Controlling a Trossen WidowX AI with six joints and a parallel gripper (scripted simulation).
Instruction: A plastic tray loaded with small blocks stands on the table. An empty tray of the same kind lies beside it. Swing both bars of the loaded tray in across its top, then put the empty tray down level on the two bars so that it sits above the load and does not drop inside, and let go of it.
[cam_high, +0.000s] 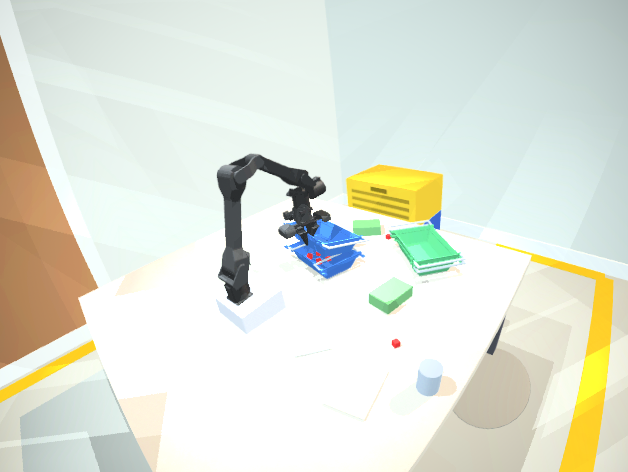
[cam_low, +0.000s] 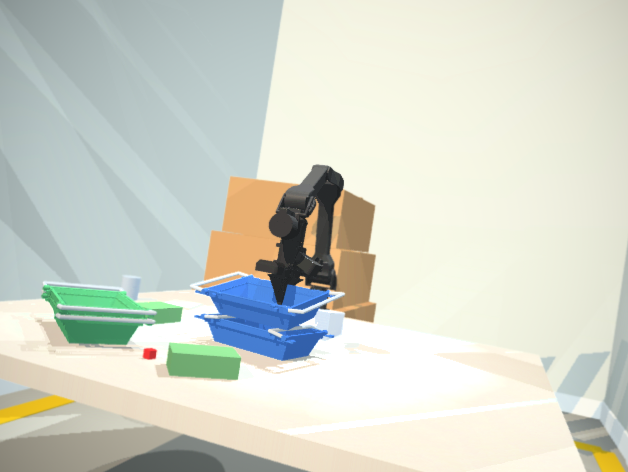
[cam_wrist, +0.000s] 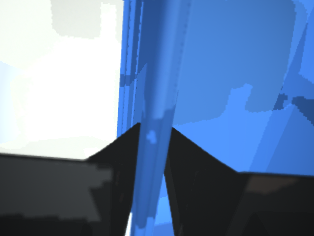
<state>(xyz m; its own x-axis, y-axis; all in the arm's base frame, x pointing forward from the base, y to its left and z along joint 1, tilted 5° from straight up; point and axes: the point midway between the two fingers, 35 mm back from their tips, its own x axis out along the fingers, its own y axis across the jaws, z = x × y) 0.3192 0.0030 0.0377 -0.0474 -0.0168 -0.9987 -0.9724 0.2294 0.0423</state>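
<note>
The blue tray is 7 cm ahead of my gripper tip, 2 cm to the right of it and 2 cm above it. Round my gripper tip: pale cylinder: 58 cm to the right, 23 cm behind, 7 cm below.
</note>
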